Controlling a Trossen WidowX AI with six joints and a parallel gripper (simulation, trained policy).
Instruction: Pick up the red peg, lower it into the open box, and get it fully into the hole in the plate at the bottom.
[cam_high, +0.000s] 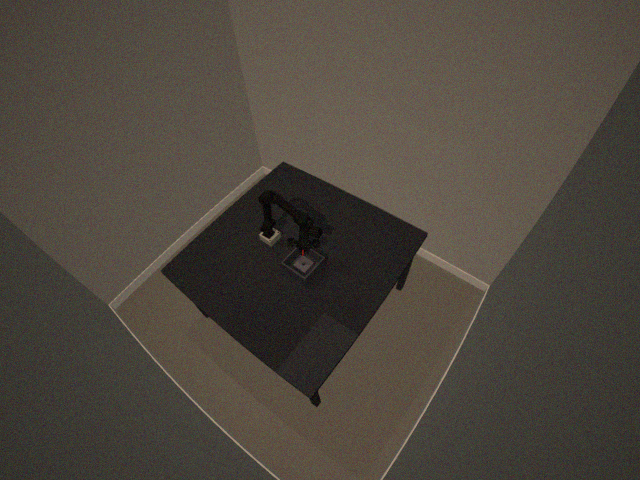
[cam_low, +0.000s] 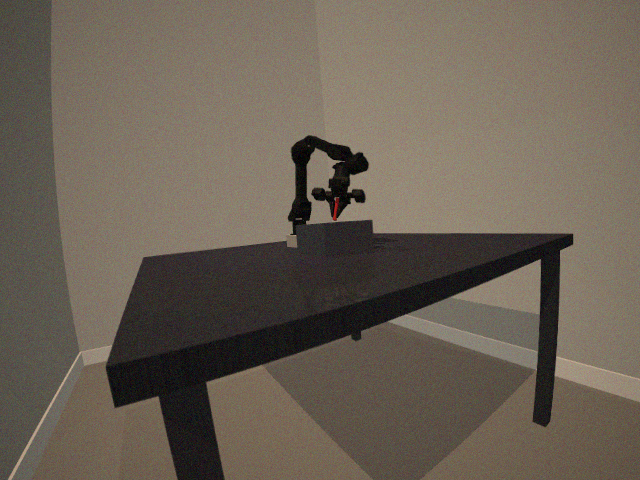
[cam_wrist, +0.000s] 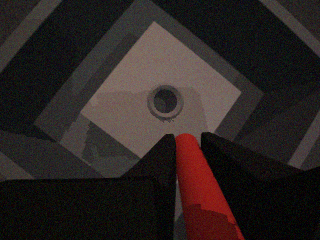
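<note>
Right now the pale plate is 10 mm ahead of my gripper tip, 20 mm to the right of it and 70 mm below it. Round my gripper tip: red peg 10 mm to the left, 30 mm above; grey box 10 mm ahead, 20 mm to the right, 90 mm below.
</note>
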